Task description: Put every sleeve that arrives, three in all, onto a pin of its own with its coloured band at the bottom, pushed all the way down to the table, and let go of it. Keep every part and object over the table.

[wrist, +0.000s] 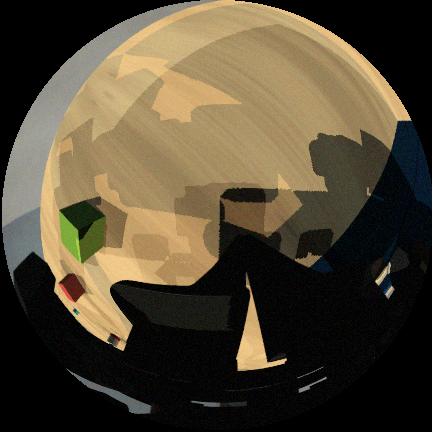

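Note:
My gripper (242, 241) is shut and empty in the lower middle of the wrist view, its black fingertips meeting over the wooden table (200, 150). Lit wood shows through the narrow gap behind the tips. Dark shadows lie on the table just beyond the tips. No sleeve can be made out clearly near the fingers. A tiny grey and dark red thing (114, 340) shows at the lower left edge of the table; it may be a sleeve, but it is too small to tell. No pin can be made out.
A green block (82, 232) stands at the left. A red block (72, 287) lies below it in the view, near a tiny teal thing (76, 311). A large dark blue surface (405, 170) fills the right side. The table's edge curves along the left and top.

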